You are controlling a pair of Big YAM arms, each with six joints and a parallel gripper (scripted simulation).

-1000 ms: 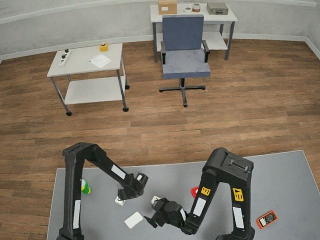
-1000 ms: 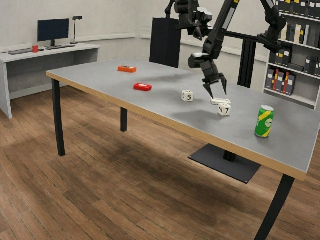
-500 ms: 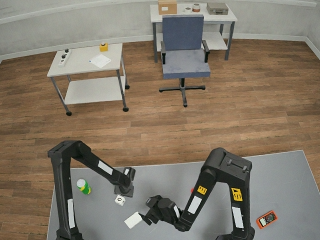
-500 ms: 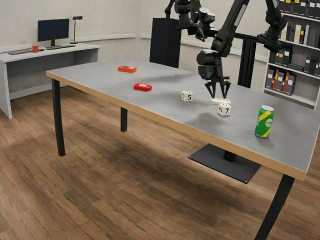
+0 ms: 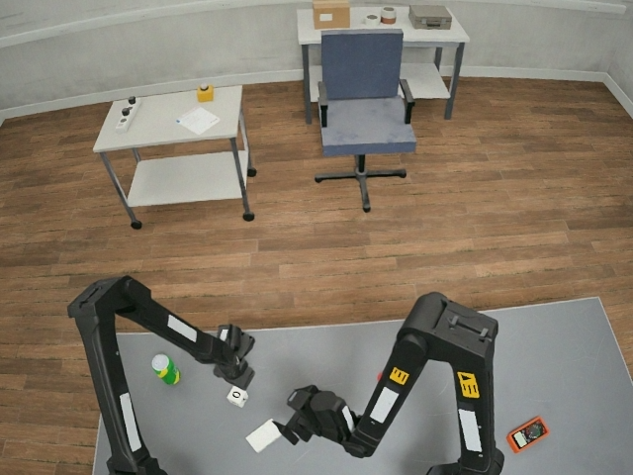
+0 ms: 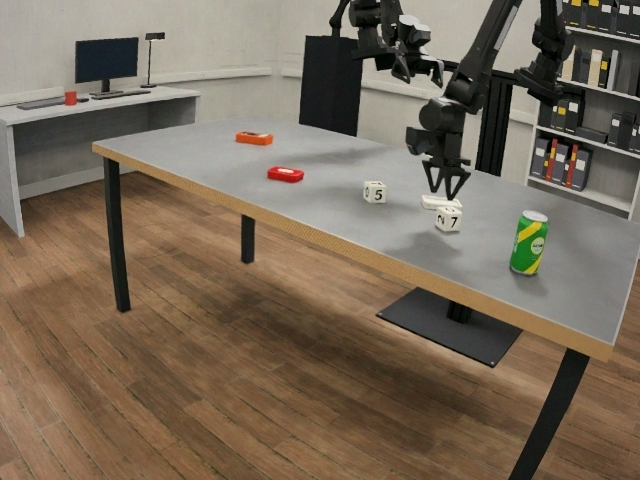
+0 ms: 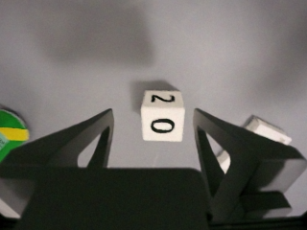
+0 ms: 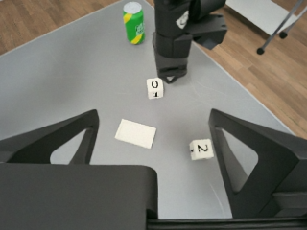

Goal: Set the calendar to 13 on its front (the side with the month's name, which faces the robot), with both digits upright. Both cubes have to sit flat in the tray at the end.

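The white calendar tray is 160 mm behind my left hand, 80 mm below it and 70 mm to the right of it. The rest, counted from my left hand: red box 490 mm to the right, 70 mm below, 10 mm behind.
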